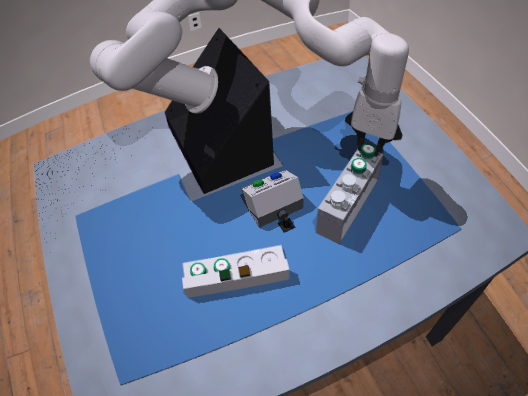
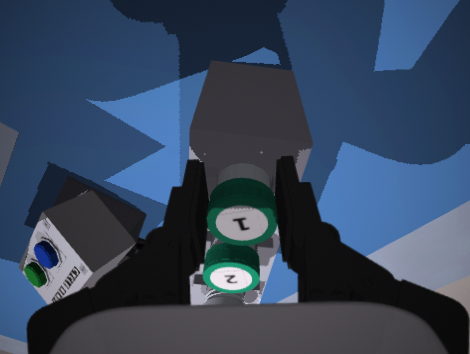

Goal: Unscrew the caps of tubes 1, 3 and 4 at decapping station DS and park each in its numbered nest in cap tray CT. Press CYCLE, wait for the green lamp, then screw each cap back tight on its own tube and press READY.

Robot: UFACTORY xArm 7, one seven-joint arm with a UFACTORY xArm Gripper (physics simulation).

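Frame: origin at the arm's base, x ahead, y left, z up, level; metres.
Seen in the pictures: gripper, fingertip midpoint: [image 1: 368, 149] [image 2: 241, 180]; arm's base, link origin: [image 1: 202, 90].
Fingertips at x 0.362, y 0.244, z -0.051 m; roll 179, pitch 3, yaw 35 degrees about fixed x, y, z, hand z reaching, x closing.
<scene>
Offsets run from my fingertips to a thing's middle. "*": to the spot under its first point.
My gripper [image 1: 370, 148] [image 2: 241, 180] is shut on green cap 1 @[0.008 m ahead, 0.010 m right, 0.009 m up] [image 1: 368, 150] [image 2: 242, 222], at the far end of decapping station DS @[0.041 m ahead, 0.081 m right, 0.055 m down] [image 1: 330, 224] [image 2: 250, 100]. A clear neck shows behind the cap; whether the cap is seated or raised on tube 1 I cannot tell. Green cap 2 @[0.030 m ahead, 0.057 m right, 0.008 m up] [image 1: 359, 165] [image 2: 231, 277] sits beside it. Tubes 3 @[0.042 m ahead, 0.081 m right, 0.044 m down] [image 1: 349, 182] and 4 @[* 0.082 m ahead, 0.156 m right, 0.013 m up] [image 1: 338, 199] show no green caps. Cap tray CT @[0.051 m ahead, 0.396 m right, 0.080 m down] [image 1: 235, 285] holds two green caps @[0.011 m ahead, 0.464 m right, 0.093 m down] [image 1: 198, 269] @[0.029 m ahead, 0.415 m right, 0.093 m down] [image 1: 221, 265] in its left nests; their numbers are unreadable. Its two right nests are empty.
The console @[0.060 m back, 0.231 m right, 0.065 m down] [image 1: 275, 200] [image 2: 95, 225] between tray and station has a green button @[0.084 m back, 0.251 m right, 0.042 m down] [image 1: 258, 183] [image 2: 35, 274] and a blue button @[0.080 m back, 0.206 m right, 0.042 m down] [image 1: 276, 176] [image 2: 46, 254]. A small black fixture @[* 0.010 m ahead, 0.238 m right, 0.098 m down] [image 1: 286, 224] stands before it. A dark green block @[* 0.071 m ahead, 0.425 m right, 0.053 m down] [image 1: 224, 274] and a brown block @[* 0.084 m ahead, 0.386 m right, 0.053 m down] [image 1: 244, 270] show at the tray's front.
</scene>
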